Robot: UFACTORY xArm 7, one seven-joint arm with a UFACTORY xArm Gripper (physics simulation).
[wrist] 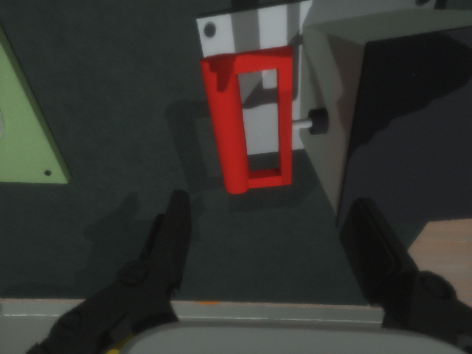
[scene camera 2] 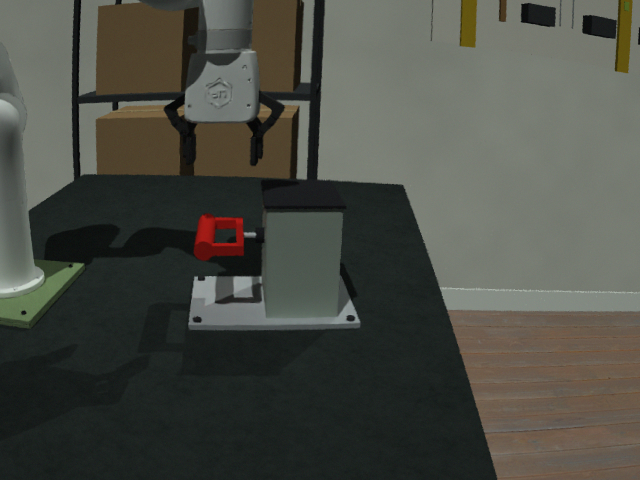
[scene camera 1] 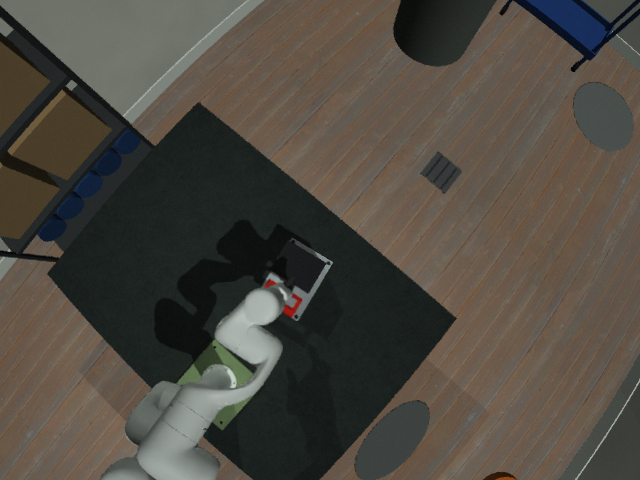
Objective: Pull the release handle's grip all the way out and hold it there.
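The red release handle's grip (scene camera 1: 293, 305) (scene camera 2: 205, 237) (wrist: 227, 125) is a round bar on a rectangular frame. A short metal rod (scene camera 2: 249, 235) (wrist: 301, 124) joins it to a black collar (scene camera 2: 260, 235) (wrist: 319, 121) on the side of a grey-green housing (scene camera 2: 302, 258) with a dark top (scene camera 1: 305, 266) (wrist: 415, 135). The housing stands on a pale baseplate (scene camera 2: 227, 322) (wrist: 272, 25). My gripper (scene camera 2: 222, 161) (wrist: 268, 213) is open and empty, pointing down above the grip's level. In the wrist view the grip lies ahead of the fingertips. In scene camera 1 the arm partly hides it.
The mechanism stands on a black mat (scene camera 1: 382, 330) (scene camera 2: 361, 403). The arm's green base plate (scene camera 1: 221, 356) (scene camera 2: 56, 284) (wrist: 25, 125) is on the handle side. The housing rises close beside the grip. A shelf rack (scene camera 2: 315, 67) with brown boxes (scene camera 2: 139, 51) stands behind.
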